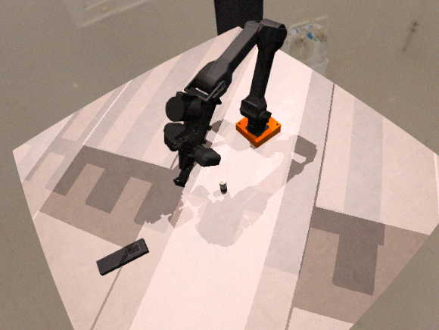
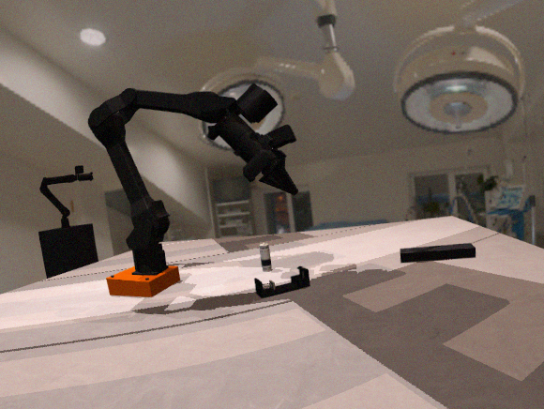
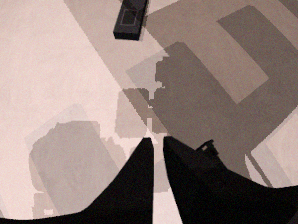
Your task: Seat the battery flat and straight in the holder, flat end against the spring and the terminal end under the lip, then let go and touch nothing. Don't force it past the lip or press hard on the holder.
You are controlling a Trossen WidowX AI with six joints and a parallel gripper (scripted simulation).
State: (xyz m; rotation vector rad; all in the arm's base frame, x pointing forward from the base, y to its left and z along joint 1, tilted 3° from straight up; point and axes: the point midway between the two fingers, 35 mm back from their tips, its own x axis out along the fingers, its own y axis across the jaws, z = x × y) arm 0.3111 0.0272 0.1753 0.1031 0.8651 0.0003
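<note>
Now: the battery 9 cm behind my gripper tip, 6 cm to the left of it and 14 cm below it. Round my gripper tip: black remote: 29 cm ahead, 1 cm to the left, 15 cm below.
</note>
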